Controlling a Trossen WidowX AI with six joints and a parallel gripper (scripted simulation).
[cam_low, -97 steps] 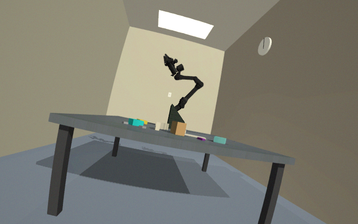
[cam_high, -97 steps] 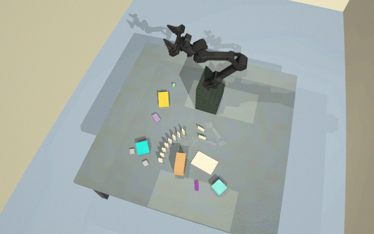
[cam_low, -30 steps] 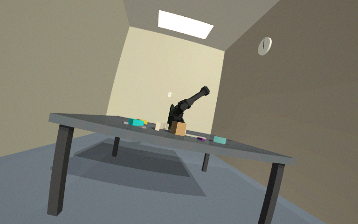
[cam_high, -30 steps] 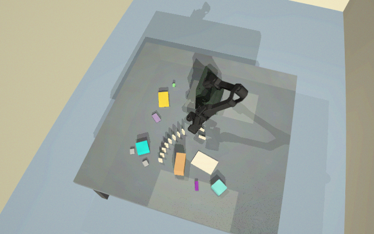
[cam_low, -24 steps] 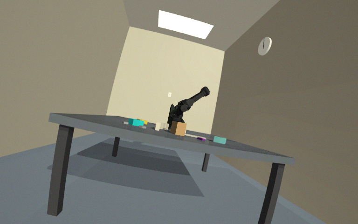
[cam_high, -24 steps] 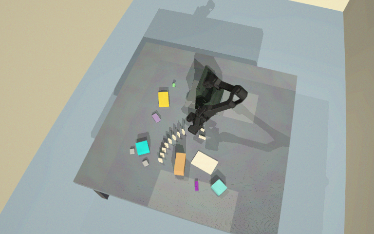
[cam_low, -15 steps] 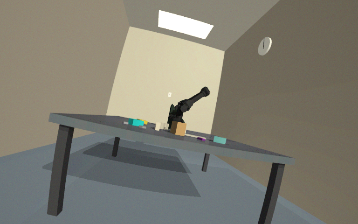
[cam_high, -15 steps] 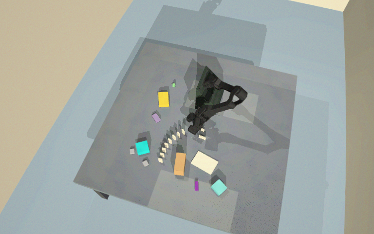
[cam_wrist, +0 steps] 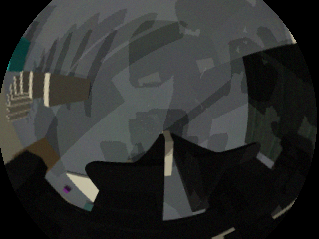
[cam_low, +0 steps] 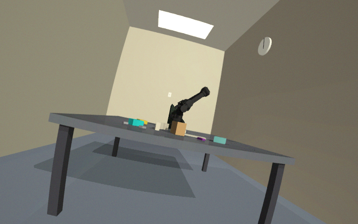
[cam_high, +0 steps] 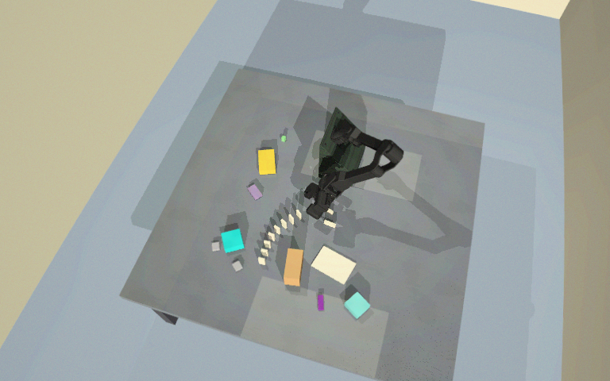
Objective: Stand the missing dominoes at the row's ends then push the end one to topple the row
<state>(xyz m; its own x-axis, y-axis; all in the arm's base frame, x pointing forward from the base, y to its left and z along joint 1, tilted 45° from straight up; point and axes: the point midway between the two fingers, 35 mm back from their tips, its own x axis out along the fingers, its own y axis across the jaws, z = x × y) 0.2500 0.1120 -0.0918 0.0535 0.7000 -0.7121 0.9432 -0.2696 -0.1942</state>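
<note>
Right now my gripper tip is 23 cm short of the cream flat plate and 10 cm to the right of it. Also, from my gripper tip: orange block: 30 cm ahead, 4 cm to the right, 3 cm above; purple piece: 40 cm ahead, 10 cm to the left; yellow block: 31 cm to the right, 16 cm behind, 1 cm above.
</note>
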